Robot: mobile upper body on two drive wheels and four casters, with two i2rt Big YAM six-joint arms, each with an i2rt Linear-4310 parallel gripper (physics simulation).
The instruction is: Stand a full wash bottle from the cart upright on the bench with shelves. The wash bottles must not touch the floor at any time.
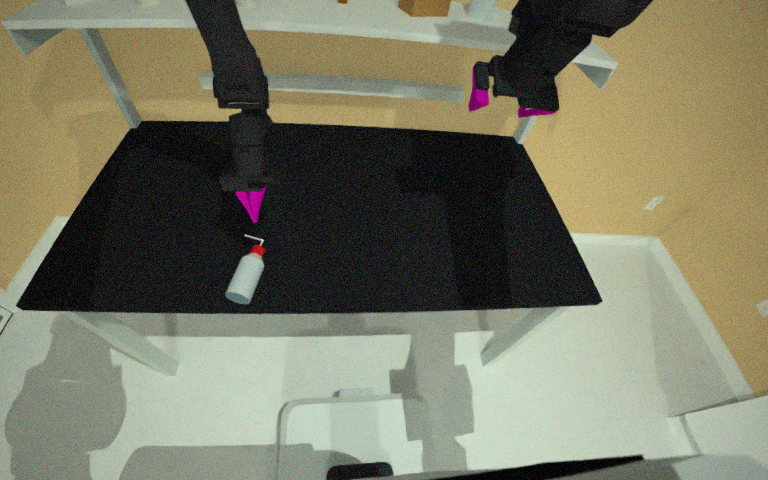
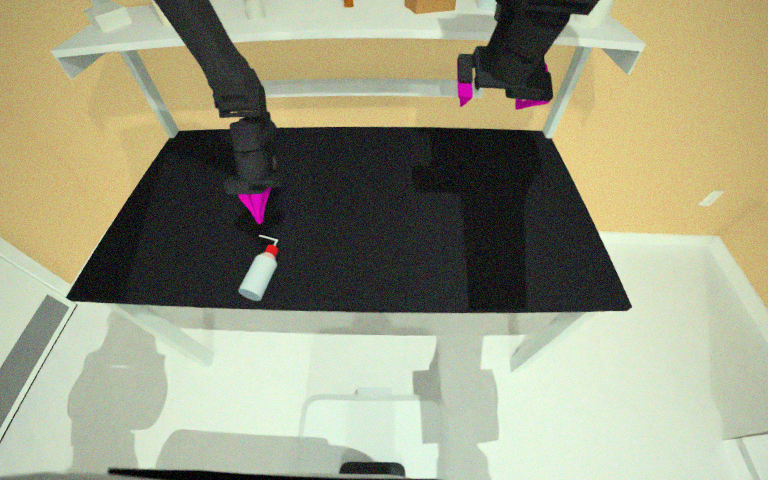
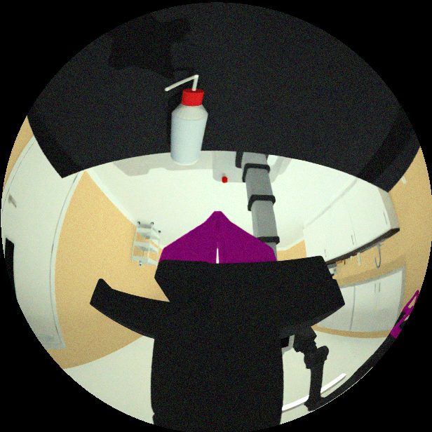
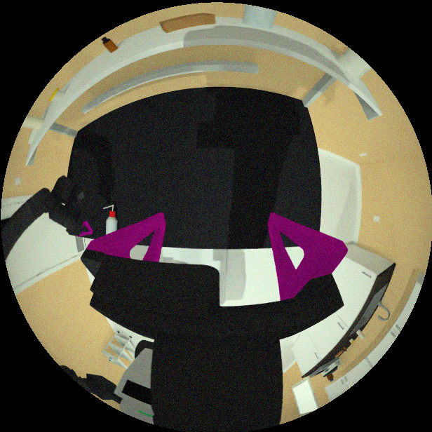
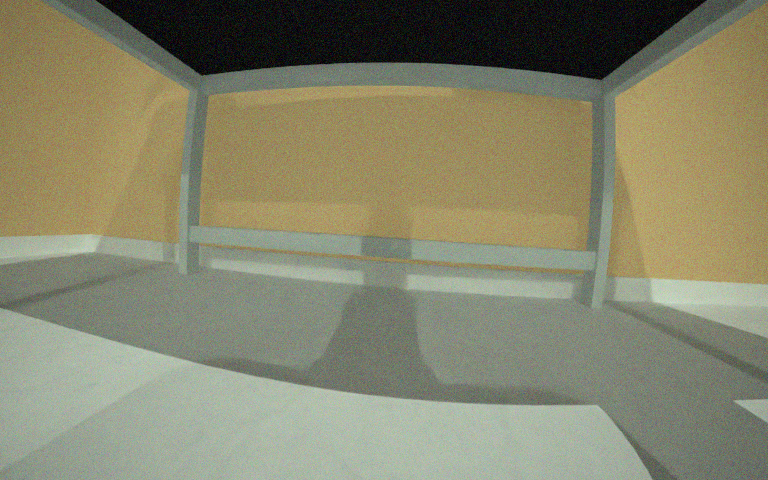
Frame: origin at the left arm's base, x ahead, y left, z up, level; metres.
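Seen in the pictures: left gripper, fingertip midpoint: (image 1: 255, 222) (image 2: 260, 223); right gripper, fingertip midpoint: (image 1: 494, 111) (image 2: 488, 104).
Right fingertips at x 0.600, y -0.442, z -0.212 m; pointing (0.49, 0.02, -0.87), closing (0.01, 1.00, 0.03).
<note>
A point is followed by its place in that frame.
A wash bottle (image 1: 245, 277) @(x 0.484, y 0.049, z -0.590 m) (image 2: 258, 275) @(x 0.484, y 0.045, z -0.591 m) (image 3: 188, 130) (image 4: 111, 224) with a pale bluish body, red cap and bent white nozzle lies on its side on the black top of the bench (image 1: 368, 254) @(x 0.586, y -0.246, z -0.648 m) (image 2: 385, 254) @(x 0.586, y -0.265, z -0.648 m). Its base points toward the front edge and its cap toward the back. My left gripper (image 1: 254, 219) @(x 0.525, y 0.001, z -0.440 m) (image 2: 259, 221) @(x 0.525, y 0.001, z -0.440 m) (image 3: 217, 217) is shut and empty, just behind the nozzle and apart from it. My right gripper (image 1: 504, 110) @(x 0.600, y -0.442, z -0.212 m) (image 2: 491, 104) @(x 0.600, y -0.442, z -0.212 m) (image 4: 216, 217) is open and empty, high over the right rear of the bench. How full the bottle is cannot be told.
A raised shelf (image 1: 317, 21) (image 2: 317, 29) runs along the bench's back, carrying a brown box (image 1: 423, 6) @(x 1.004, y -0.368, z -0.166 m) (image 2: 430, 4) @(x 1.007, y -0.375, z -0.172 m) and a small brown bottle (image 4: 109, 44). A white multi-tier cart (image 3: 145, 246) stands far off by the wall. The bench's front edge is close to the bottle's base.
</note>
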